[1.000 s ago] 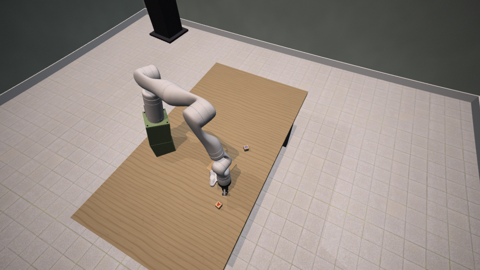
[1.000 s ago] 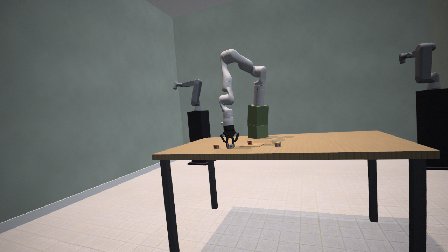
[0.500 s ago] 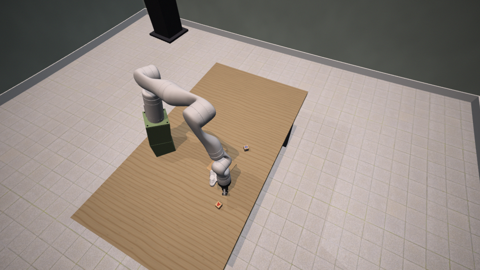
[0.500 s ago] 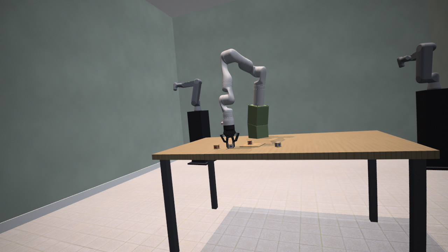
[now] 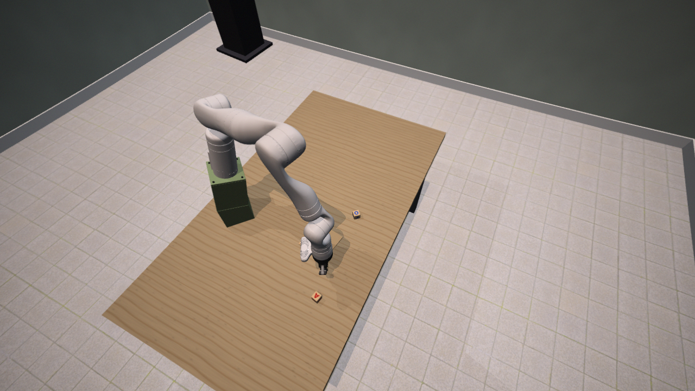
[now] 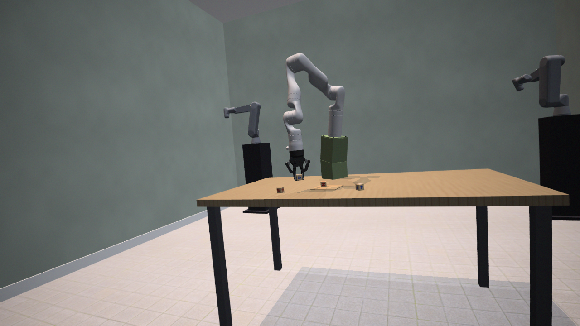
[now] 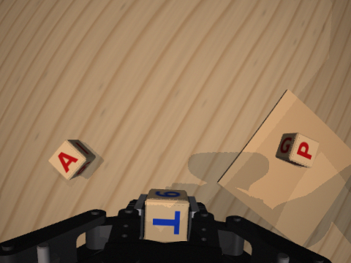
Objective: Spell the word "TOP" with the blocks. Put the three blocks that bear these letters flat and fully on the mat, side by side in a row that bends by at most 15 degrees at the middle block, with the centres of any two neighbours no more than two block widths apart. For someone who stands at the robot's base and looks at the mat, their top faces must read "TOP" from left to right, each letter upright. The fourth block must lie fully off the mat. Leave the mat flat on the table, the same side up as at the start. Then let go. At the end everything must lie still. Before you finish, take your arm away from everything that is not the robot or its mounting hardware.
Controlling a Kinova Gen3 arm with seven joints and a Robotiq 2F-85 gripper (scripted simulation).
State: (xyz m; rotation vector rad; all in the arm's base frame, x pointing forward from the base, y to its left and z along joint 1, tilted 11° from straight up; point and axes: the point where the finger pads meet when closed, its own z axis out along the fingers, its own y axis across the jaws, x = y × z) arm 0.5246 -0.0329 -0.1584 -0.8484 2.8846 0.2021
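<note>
Now: hand 120 mm to the right of the tan mat, 110 mm past it and 80 mm above it.
</note>
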